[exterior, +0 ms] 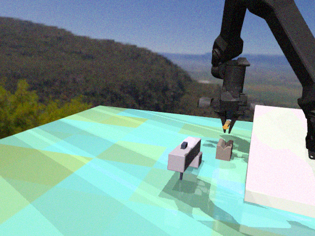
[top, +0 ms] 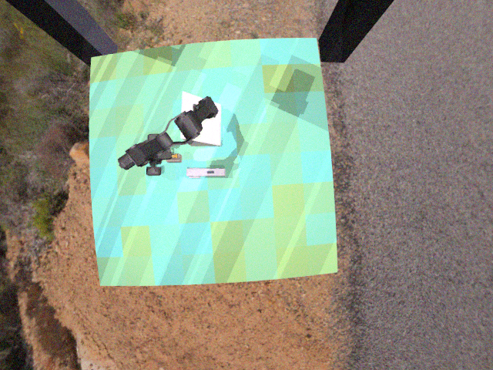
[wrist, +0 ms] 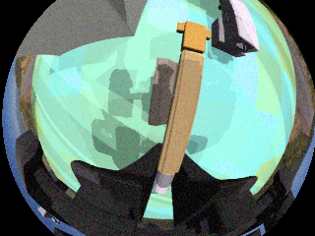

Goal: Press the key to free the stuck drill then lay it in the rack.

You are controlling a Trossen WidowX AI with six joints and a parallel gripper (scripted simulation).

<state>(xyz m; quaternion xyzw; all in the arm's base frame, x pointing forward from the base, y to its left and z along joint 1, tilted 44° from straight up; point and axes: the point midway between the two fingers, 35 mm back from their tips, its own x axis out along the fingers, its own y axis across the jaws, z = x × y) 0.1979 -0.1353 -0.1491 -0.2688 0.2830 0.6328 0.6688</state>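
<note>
Right now the drill is 40 mm to the left of my gripper tip and 40 mm above it. Round my gripper tip: dark key: 250 mm to the left, 80 mm ahead; block: 210 mm to the left, 80 mm ahead, 10 mm below; brown notched rack: 50 mm to the left, 40 mm below.
</note>
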